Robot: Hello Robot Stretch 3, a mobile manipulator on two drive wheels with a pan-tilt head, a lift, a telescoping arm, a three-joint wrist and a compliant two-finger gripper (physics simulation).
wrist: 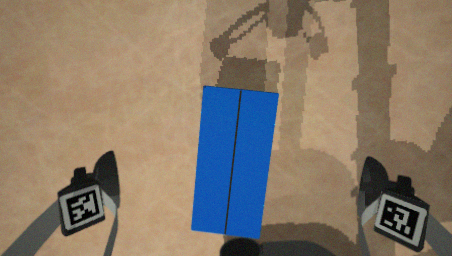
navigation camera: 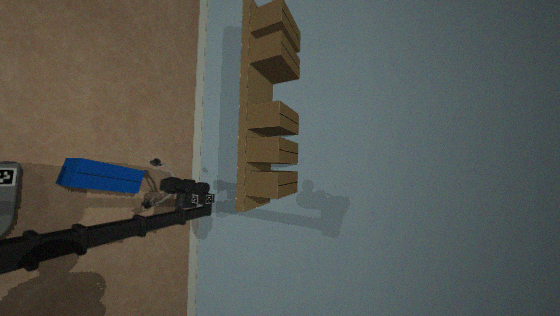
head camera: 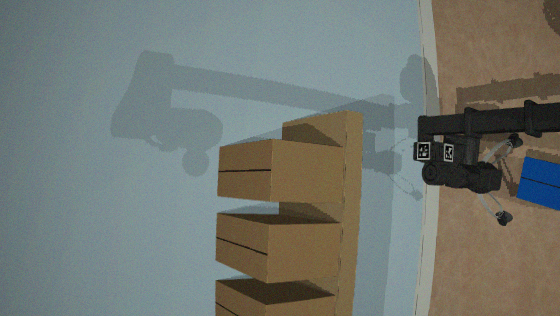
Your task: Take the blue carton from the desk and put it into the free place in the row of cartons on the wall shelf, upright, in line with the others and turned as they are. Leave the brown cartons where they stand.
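Frame: origin at the robot's base, x ahead, y left, z up, level; centimetres.
Where they show: gripper, between the fingertips: [wrist: 236,173] [navigation camera: 148,182] [head camera: 513,179].
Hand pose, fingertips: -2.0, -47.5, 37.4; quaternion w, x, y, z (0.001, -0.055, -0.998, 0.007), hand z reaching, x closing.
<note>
After its pixels a point has its place, as x, y, z.
The blue carton [head camera: 542,186] @[-0.8, -46.8, 18.0] [navigation camera: 102,176] @[-0.2, -38.3, 18.0] [wrist: 220,135] @[0.7, -47.2, 18.1] is on the brown surface, its face with the dark line turned up. My gripper [head camera: 509,179] @[-2.0, -47.5, 37.4] [navigation camera: 151,183] @[-2.0, -47.5, 37.4] [wrist: 236,173] @[-2.0, -47.5, 37.4] is open and empty. In the wrist view its fingers stand wide, left and right of the carton, with background showing on both sides; how high it is above the carton I cannot tell. The wall shelf [head camera: 354,150] @[-6.8, -73.7, 67.5] [navigation camera: 243,110] @[35.0, -72.3, 67.9] bears brown cartons [head camera: 307,171] [navigation camera: 265,117]. In the navigation view, a wide gap separates the two upper cartons from the three lower ones.
My arm [head camera: 505,120] @[-10.2, -33.3, 71.6] [navigation camera: 110,228] @[-9.1, -22.1, 71.8] reaches beside the carton. The robot's base [navigation camera: 7,200] @[-8.1, -15.0, 16.0] is at the left edge of the navigation view. The pale strip [head camera: 427,225] @[14.6, -97.6, 6.7] [navigation camera: 198,125] @[38.2, -96.8, 5.1] runs along the wall's foot. Shadows of the arm and gripper fall on wall and brown surface.
</note>
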